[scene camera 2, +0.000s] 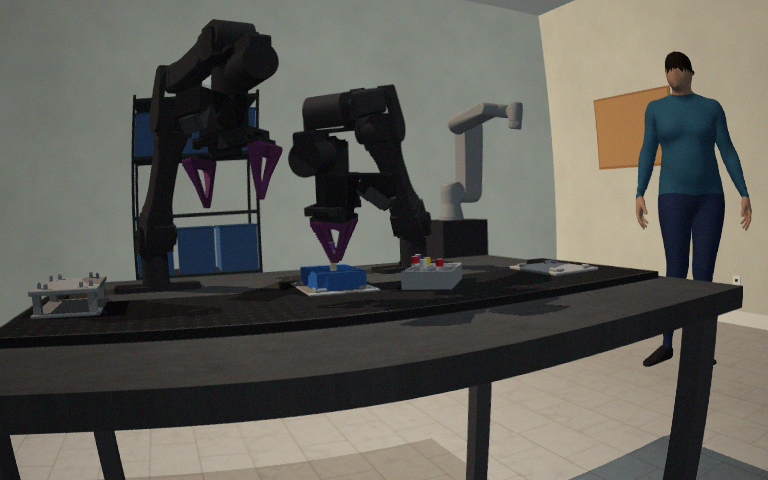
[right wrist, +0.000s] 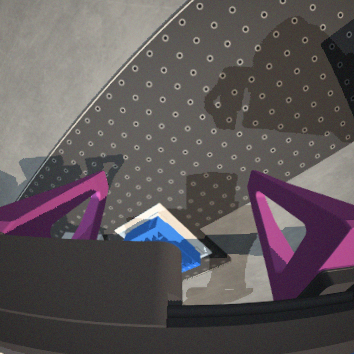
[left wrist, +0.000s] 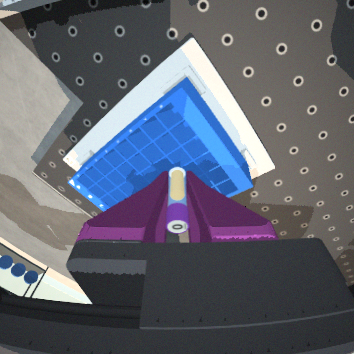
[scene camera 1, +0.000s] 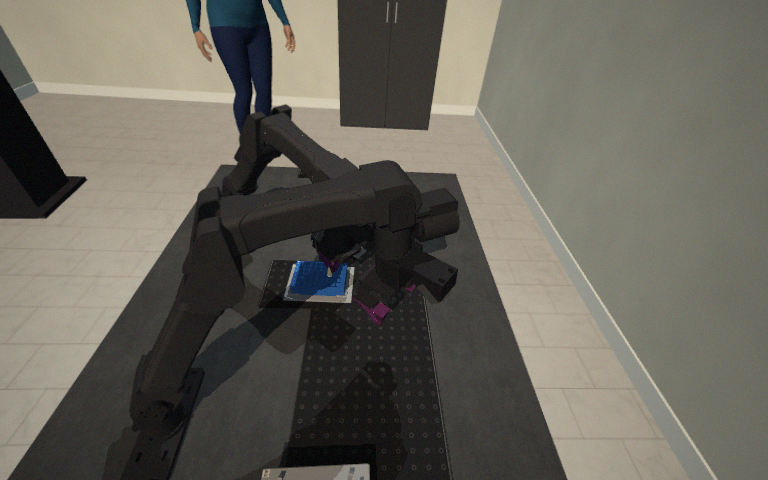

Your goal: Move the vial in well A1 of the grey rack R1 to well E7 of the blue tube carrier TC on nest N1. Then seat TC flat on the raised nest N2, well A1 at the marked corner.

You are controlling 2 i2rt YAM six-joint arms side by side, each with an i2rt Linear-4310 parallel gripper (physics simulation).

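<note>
My left gripper (scene camera 1: pixel 331 267) (scene camera 2: pixel 335 260) (left wrist: pixel 176 178) is shut on an upright vial (scene camera 1: pixel 329 272) (scene camera 2: pixel 333 266) (left wrist: pixel 177 187) with a purple cap. The vial's lower end is at the top of the blue tube carrier TC (scene camera 1: pixel 310 280) (scene camera 2: pixel 334 278) (left wrist: pixel 206 139) (right wrist: pixel 172 237), near one edge; its exact well cannot be told. TC sits on the white nest N1 (scene camera 1: pixel 351 277) (scene camera 2: pixel 368 289) (left wrist: pixel 220 87) (right wrist: pixel 160 207). My right gripper (scene camera 1: pixel 395 300) (scene camera 2: pixel 233 202) (right wrist: pixel 177 178) is open and empty, high above the board. The grey rack R1 (scene camera 2: pixel 431 278) holds several capped vials. Raised nest N2 (scene camera 1: pixel 322 473) (scene camera 2: pixel 67 284) carries no carrier.
Another low white nest plate (scene camera 2: pixel 580 268) lies right of R1 in scene camera 2. The perforated black board (scene camera 1: pixel 362 367) (left wrist: pixel 300 100) (right wrist: pixel 165 115) lies beneath these objects. In scene camera 1 my right arm (scene camera 1: pixel 305 212) reaches across, close to the left arm. A person (scene camera 1: pixel 240 62) (scene camera 2: pixel 690 152) stands beyond the table.
</note>
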